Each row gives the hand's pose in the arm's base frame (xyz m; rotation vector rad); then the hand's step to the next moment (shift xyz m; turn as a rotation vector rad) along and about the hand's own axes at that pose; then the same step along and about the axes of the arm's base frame.
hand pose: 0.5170 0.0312 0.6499 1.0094 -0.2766 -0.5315
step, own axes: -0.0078 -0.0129 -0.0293 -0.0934 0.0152 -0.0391
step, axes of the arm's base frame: 0.0030 0.0201 -0.0259 -0.0562 0.0855 -0.0050
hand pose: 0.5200 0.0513 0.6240 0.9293 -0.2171 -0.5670
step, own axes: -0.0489 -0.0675 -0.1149 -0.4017 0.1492 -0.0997
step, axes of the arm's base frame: -0.0181 0.0752 -0.1190 -0.2391 0.3591 0.0864
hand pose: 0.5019 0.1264 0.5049 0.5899 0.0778 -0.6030
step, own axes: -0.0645 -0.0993 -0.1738 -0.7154 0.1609 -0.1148
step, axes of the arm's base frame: -0.0912 0.0615 -0.1792 -0.4903 0.5356 0.1538
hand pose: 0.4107 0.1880 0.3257 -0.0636 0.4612 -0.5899
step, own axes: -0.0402 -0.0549 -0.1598 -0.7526 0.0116 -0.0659
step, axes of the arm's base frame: -0.1279 -0.0121 -0.1169 -0.5741 0.4283 0.2406
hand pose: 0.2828 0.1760 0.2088 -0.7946 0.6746 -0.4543
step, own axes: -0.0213 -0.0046 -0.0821 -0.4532 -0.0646 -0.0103
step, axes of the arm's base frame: -0.0730 -0.0308 -0.0305 -0.3339 0.2278 0.2152
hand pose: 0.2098 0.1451 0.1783 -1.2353 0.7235 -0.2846
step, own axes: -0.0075 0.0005 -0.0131 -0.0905 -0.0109 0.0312
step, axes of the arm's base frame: -0.0141 -0.0055 0.0002 -0.0458 0.0713 0.0459
